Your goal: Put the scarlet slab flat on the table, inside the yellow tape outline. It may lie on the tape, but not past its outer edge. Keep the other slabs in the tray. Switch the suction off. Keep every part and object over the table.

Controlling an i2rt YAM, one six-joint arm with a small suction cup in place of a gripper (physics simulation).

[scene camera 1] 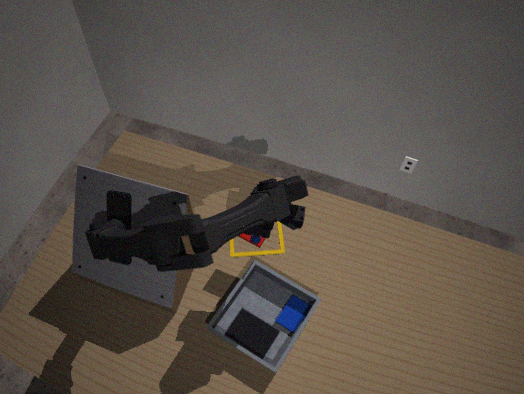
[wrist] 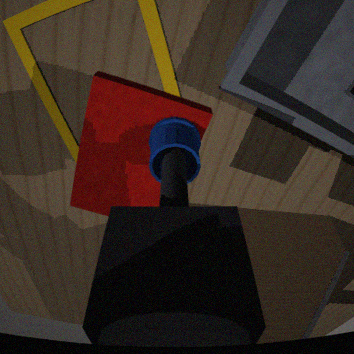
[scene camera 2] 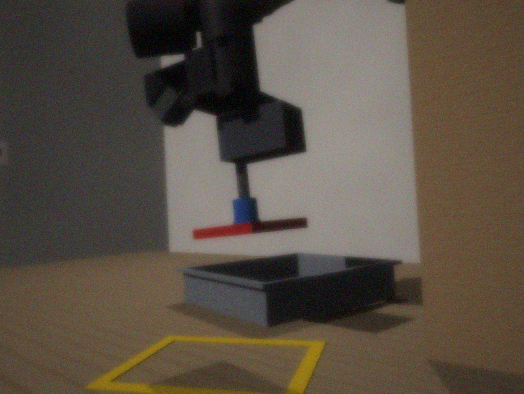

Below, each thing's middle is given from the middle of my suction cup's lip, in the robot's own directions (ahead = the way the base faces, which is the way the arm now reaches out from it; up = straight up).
I see my suction cup 30 mm to the right of the scarlet slab [scene camera 2: 286, 224], 20 mm past it and 10 mm above it. The rest, counted from my suction cup: blue slab [scene camera 1: 296, 309]: 160 mm to the right, 150 mm ahead, 120 mm below; then black slab [scene camera 1: 255, 334]: 240 mm to the right, 120 mm below, 40 mm ahead; then grey tray [scene camera 2: 268, 291]: 190 mm to the right, 100 mm below, 70 mm ahead.
